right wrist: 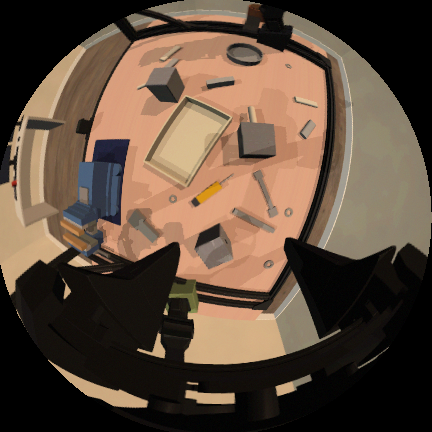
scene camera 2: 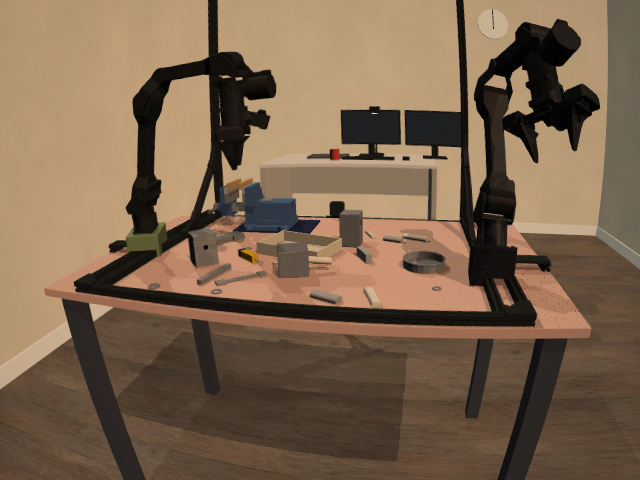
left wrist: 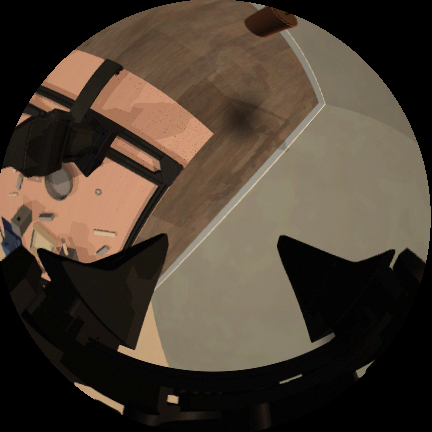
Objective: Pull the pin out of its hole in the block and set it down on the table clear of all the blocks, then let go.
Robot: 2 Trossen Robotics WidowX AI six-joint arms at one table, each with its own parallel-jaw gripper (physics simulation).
My left gripper shows in scene camera 2 and in the left wrist view; in the right wrist view it is out of frame. My right gripper shows in the right wrist view and in scene camera 2; in the left wrist view it is hidden by my left gripper. The same spot on my left gripper: (left wrist: 333, 293) is (scene camera 2: 575, 117). The same spot on my right gripper: (right wrist: 338, 290) is (scene camera 2: 233, 144).
